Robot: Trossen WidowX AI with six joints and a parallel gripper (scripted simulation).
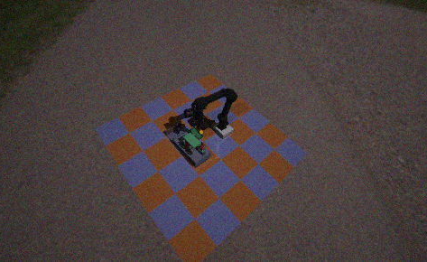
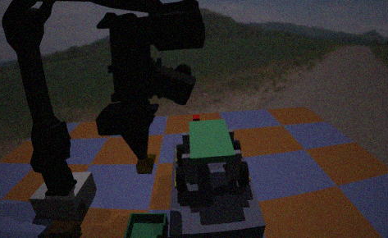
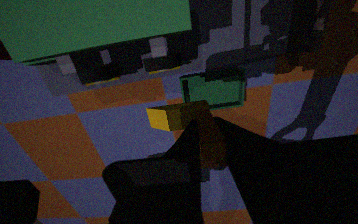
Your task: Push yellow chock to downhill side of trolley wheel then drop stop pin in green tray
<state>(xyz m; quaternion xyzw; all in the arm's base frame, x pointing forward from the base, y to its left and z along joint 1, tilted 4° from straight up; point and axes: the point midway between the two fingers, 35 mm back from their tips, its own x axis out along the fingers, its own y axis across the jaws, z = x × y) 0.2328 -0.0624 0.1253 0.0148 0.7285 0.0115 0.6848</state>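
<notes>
Now: the red-headed stop pin 170 mm to the left of my gripper tip, 90 mm ahead of it and 30 mm below it. Also, from my gripper tip: trolley 110 mm ahead, 70 mm to the left, 50 mm below; then yellow chock 20 mm to the left, 10 mm below; then grey ramp 110 mm below, 110 mm ahead, 70 mm to the left.
</notes>
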